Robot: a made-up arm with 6 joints.
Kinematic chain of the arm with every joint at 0, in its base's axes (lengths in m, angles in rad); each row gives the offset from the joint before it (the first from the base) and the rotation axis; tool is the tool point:
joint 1: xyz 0 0 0.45 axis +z
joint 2: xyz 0 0 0 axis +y
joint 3: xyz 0 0 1.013 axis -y
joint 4: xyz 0 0 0 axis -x
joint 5: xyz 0.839 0 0 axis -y
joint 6: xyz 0 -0.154 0 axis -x
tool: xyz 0 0 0
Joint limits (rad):
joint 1: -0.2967..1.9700
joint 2: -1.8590..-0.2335
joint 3: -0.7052..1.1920
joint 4: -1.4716..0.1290
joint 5: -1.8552..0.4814
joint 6: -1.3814..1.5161
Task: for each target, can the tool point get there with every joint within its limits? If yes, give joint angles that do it. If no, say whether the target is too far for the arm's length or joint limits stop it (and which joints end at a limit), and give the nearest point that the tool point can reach.
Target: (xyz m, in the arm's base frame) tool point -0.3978 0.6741 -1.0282
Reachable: no: joint limits stop it (at a limit: joint 1, joint 2, joint 3, joint 4) | nearest point -1.7742 0.3827 0.2182 | short by 1.880 m
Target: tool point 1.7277 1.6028 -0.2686
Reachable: no: too far | nearest point 0.3627 0.3364 0.9833 | short by 2.244 m
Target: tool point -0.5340 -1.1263 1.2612
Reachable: yes | joints 1.0044 -1.5682 0.2833 -0.0569 -1.6362 0.7818
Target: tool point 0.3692 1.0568 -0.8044
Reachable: no: joint limits stop it (at a limit: joint 2, joint 3, joint 4) | nearest point 0.1463 0.4188 0.9178 | short by 1.850 m
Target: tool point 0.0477 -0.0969 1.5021
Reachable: yes | joints 0.7744 -0.8760 -0.2432 -0.8415 -0.3278 0.4591
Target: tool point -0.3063 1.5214 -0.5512
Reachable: no: joint limits stop it (at a limit: joint 2, joint 3, joint 4) | nearest point -0.0876 0.4349 0.9178 | short by 1.840 m
